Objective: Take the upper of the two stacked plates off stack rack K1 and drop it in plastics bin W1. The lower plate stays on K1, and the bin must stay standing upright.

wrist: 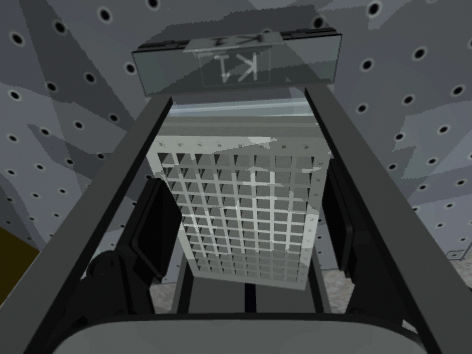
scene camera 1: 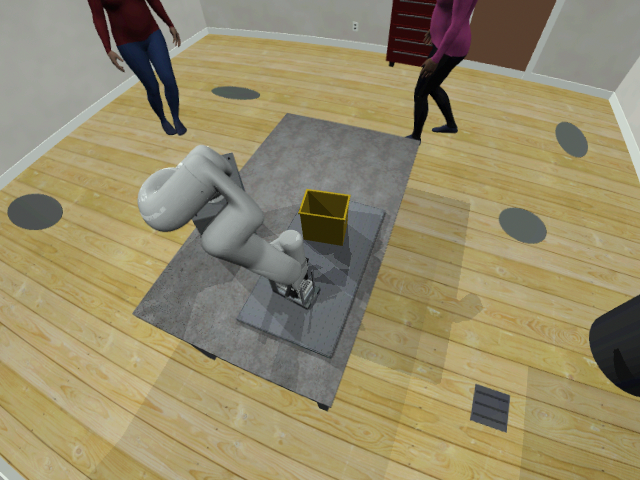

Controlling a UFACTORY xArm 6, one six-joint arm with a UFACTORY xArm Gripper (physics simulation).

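Places are measured from the arm's base along level axes (x right, y ahead, z up), in millimetres.
Pixels of known places: gripper, between the fingertips: (wrist: 244,189) (scene camera 1: 299,287).
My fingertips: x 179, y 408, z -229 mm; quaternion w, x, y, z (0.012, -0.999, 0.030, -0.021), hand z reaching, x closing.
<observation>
Ahead of a thing's pixels: the offset from my fingertips to its top centre. "spot": to the spot under its first point. Level surfaces: height alone.
The upper plate @(dx -8, dy -27, dz +10 mm) (scene camera 1: 307,285) (wrist: 250,195), a pale grid of square wells, sits in stack rack K1 @(spot: dx -25, dy +54, dz -32 mm) (wrist: 170,75), whose label panel shows at the top of the wrist view. My gripper (scene camera 1: 305,295) (wrist: 244,189) is lowered over the rack, with its two black pads against the plate's left and right sides; it is shut on the upper plate. The lower plate cannot be told apart beneath it. Plastics bin W1 @(dx -306, dy -6, dz +131 mm) (scene camera 1: 324,228) (wrist: 14,265) is an open yellow box standing upright behind the gripper in the scene view; its corner shows at the left of the wrist view.
Rack and bin stand on a grey perforated board @(dz -48 mm) (scene camera 1: 289,322) on the table @(dz -62 mm) (scene camera 1: 330,142). Dark bars flank the plate in the wrist view. The arm (scene camera 1: 235,222) reaches in from the left. Two people (scene camera 1: 147,56) (scene camera 1: 449,36) stand beyond the table.
</observation>
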